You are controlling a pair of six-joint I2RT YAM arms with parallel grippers.
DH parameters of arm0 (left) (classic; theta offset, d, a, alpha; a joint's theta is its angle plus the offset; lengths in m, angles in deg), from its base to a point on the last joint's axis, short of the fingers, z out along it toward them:
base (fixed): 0 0 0 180
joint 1: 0 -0.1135 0.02 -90
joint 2: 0 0 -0.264 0
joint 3: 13.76 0 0.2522 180
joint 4: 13.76 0 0.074 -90
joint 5: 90 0 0 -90
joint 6: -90 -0.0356 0 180
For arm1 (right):
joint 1: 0 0.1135 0.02 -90
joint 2: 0 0 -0.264 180
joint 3: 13.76 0 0.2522 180
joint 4: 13.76 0 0.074 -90
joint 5: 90 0 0 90
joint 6: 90 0.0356 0 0
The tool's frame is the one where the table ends.
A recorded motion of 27 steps. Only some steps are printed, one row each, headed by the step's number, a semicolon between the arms.
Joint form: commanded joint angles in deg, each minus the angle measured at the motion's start. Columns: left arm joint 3, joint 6, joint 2, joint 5, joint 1, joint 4; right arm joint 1, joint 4, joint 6, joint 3, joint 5, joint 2.
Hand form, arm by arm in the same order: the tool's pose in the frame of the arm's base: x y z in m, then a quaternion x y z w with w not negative. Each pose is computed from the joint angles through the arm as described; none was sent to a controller.
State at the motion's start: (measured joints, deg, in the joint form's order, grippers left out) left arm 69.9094 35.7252 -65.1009 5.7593 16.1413 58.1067; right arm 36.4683 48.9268 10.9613 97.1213 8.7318 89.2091
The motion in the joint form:
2: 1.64 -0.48 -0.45 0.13 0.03 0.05; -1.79 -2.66 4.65 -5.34 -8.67 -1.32
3: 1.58 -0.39 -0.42 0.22 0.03 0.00; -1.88 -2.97 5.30 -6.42 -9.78 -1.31
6: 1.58 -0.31 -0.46 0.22 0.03 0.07; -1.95 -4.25 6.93 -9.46 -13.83 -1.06
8: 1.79 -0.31 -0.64 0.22 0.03 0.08; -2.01 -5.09 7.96 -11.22 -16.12 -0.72
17: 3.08 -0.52 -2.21 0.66 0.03 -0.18; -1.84 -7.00 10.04 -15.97 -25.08 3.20
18: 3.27 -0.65 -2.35 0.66 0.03 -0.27; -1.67 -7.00 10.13 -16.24 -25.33 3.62
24: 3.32 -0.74 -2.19 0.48 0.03 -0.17; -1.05 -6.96 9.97 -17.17 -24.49 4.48
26: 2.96 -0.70 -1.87 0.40 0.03 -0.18; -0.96 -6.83 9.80 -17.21 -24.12 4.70
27: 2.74 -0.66 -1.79 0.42 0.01 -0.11; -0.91 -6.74 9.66 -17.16 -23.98 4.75
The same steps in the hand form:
2: 0.2057 -0.0634 0.3527 -0.14010 0.93442 -0.18426 0.27070; 0.2727 0.1886 0.3799 -0.15131 0.90227 0.17111 0.36570
3: 0.2056 -0.0635 0.3525 -0.14056 0.93426 -0.18521 0.27037; 0.2730 0.1890 0.3743 -0.14971 0.90527 0.17824 0.35539
6: 0.2057 -0.0635 0.3523 -0.14131 0.93446 -0.18501 0.26942; 0.2735 0.1919 0.3576 -0.15031 0.91136 0.20512 0.32367
8: 0.2064 -0.0637 0.3528 -0.14129 0.93441 -0.18508 0.26957; 0.2743 0.1938 0.3471 -0.14895 0.91490 0.21982 0.30406
17: 0.2130 -0.0659 0.3545 -0.13834 0.93473 -0.18776 0.26812; 0.2806 0.2059 0.3017 -0.15600 0.92723 0.26517 0.21350
18: 0.2137 -0.0661 0.3551 -0.13715 0.93451 -0.18793 0.26939; 0.2807 0.2074 0.2978 -0.15670 0.92870 0.26500 0.20673
24: 0.2130 -0.0658 0.3558 -0.13683 0.93431 -0.18677 0.27102; 0.2798 0.2108 0.2876 -0.15944 0.93388 0.25337 0.19560
26: 0.2117 -0.0654 0.3551 -0.13741 0.93434 -0.18618 0.27103; 0.2799 0.2113 0.2859 -0.16037 0.93509 0.24919 0.19442
27: 0.2113 -0.0652 0.3541 -0.13804 0.93484 -0.18565 0.26935; 0.2799 0.2116 0.2858 -0.16152 0.93526 0.24771 0.19454

